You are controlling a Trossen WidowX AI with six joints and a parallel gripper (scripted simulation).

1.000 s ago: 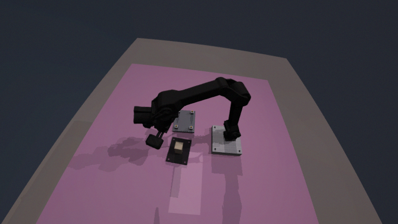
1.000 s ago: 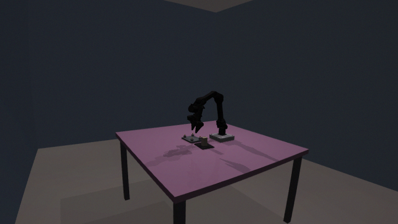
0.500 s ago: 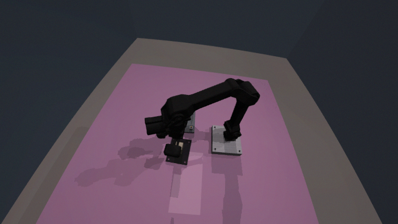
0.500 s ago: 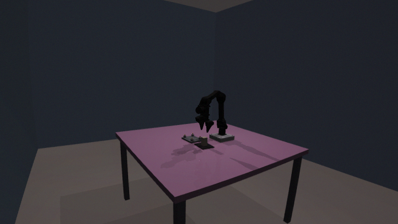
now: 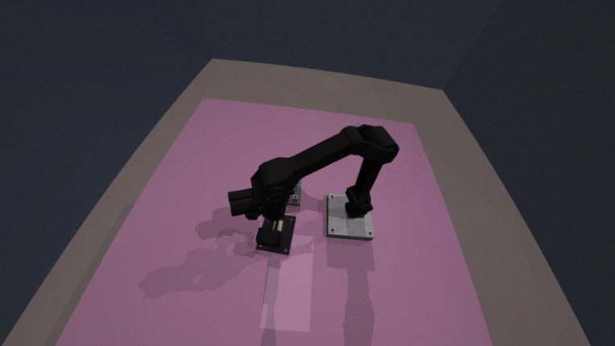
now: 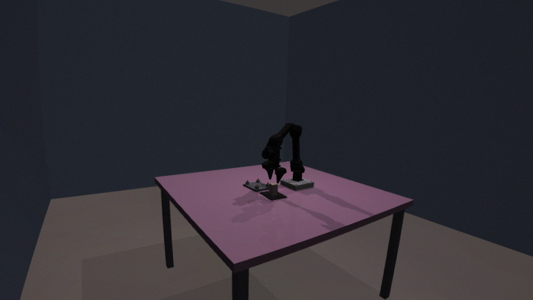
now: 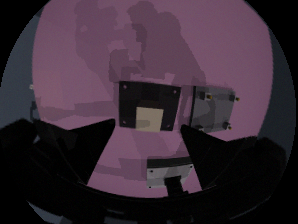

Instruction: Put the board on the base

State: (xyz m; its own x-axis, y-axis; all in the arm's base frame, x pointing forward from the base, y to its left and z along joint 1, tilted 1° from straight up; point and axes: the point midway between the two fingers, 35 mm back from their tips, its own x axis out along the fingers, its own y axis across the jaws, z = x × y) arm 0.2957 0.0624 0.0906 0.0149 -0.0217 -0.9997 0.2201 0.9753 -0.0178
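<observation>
Now: gripper tip 70 mm above the flat black board. From my gripper tip the other things lie so: grey base: 30 mm behind, 190 mm to the right, 90 mm below.
</observation>
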